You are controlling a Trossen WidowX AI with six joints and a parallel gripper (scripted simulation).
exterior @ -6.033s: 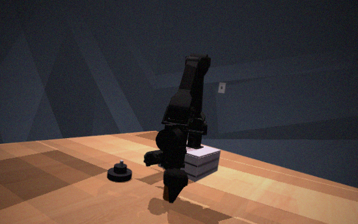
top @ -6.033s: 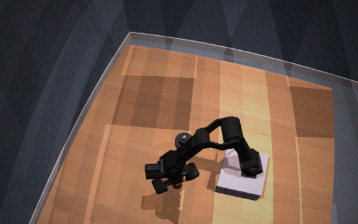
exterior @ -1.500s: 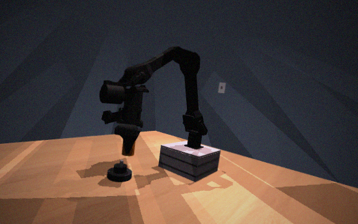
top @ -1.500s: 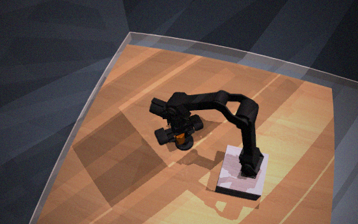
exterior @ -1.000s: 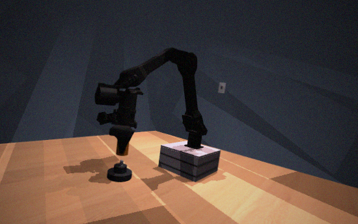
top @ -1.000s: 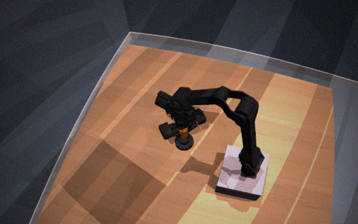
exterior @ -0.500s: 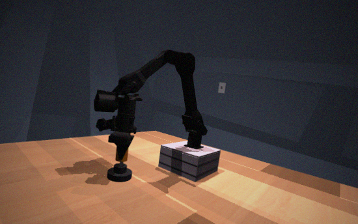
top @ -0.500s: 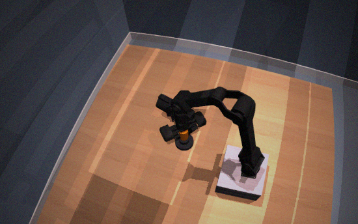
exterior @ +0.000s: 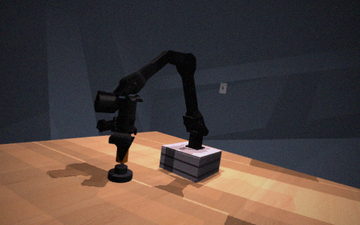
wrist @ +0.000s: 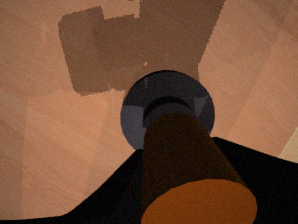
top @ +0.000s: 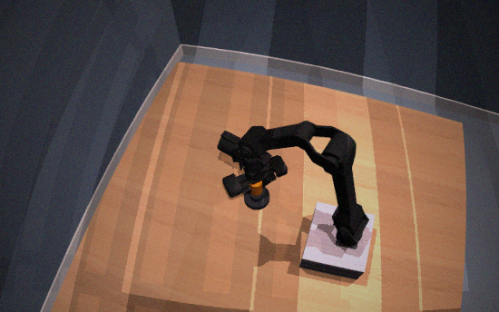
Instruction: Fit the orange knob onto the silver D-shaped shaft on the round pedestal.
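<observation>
Right now the orange knob is 3 cm above my gripper tip. The rest, counted from my gripper tip: round pedestal 4 cm below.
</observation>
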